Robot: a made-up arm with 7 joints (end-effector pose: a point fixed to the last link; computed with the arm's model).
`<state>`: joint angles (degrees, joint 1 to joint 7).
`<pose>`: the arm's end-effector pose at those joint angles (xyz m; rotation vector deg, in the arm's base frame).
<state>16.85 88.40 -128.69 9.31 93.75 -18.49 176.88</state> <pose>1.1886 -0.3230 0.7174 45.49 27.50 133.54</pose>
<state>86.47 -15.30 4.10 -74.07 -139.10 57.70 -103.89</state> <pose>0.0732 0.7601 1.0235 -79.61 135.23 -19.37</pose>
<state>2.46 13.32 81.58 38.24 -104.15 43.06 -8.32</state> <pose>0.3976 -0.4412 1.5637 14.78 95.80 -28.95</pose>
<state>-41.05 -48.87 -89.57 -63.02 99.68 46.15 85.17</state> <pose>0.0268 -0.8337 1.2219 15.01 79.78 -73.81</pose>
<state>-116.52 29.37 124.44 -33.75 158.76 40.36 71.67</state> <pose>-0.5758 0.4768 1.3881 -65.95 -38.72 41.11</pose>
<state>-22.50 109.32 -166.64 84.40 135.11 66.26 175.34</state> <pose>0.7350 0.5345 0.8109 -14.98 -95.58 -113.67</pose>
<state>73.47 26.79 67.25 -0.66 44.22 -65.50 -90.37</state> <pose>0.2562 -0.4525 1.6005 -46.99 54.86 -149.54</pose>
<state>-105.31 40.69 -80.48 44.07 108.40 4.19 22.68</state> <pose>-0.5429 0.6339 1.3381 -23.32 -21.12 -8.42</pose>
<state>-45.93 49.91 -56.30 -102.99 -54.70 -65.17 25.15</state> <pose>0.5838 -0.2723 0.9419 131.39 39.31 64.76</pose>
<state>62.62 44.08 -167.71 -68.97 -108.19 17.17 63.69</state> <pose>0.2881 -0.9672 0.7589 90.10 -23.19 59.05</pose>
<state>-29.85 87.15 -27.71 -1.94 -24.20 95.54 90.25</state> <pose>0.9118 0.5956 0.5010 -126.95 2.29 -14.72</pose>
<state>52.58 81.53 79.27 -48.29 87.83 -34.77 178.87</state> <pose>0.9583 -0.4998 0.7436 -48.33 125.06 -72.76</pose>
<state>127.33 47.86 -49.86 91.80 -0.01 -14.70 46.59</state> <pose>-0.0868 -0.8275 0.6350 -24.19 -130.57 95.80</pose>
